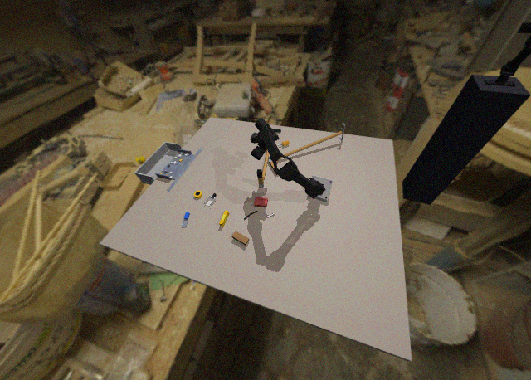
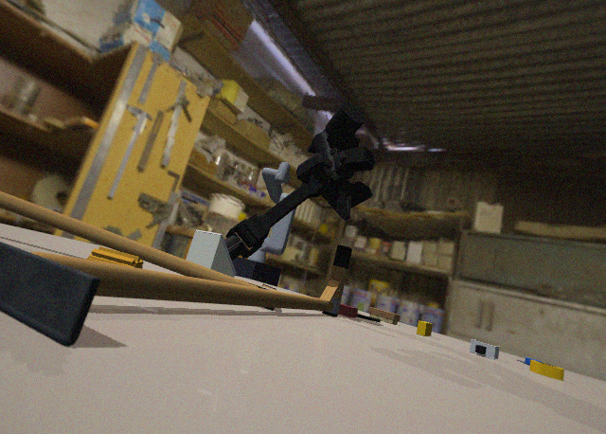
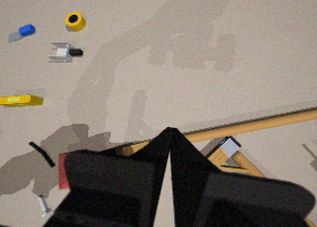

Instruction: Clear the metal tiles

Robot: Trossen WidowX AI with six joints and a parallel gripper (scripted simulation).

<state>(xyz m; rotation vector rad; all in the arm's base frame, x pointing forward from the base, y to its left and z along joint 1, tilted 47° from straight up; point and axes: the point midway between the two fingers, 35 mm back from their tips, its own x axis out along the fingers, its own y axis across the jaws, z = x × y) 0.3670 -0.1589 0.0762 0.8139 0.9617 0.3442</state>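
Right now my gripper tip is 180 mm to the left of the long scraper, 120 mm above it and 20 mm short of it. Round my gripper tip: black wire (310 mm to the left, 180 mm below, 70 mm behind); orange piece (340 mm to the right, 170 mm below, 60 mm behind); red block (220 mm to the left, 170 mm below, 100 mm behind).
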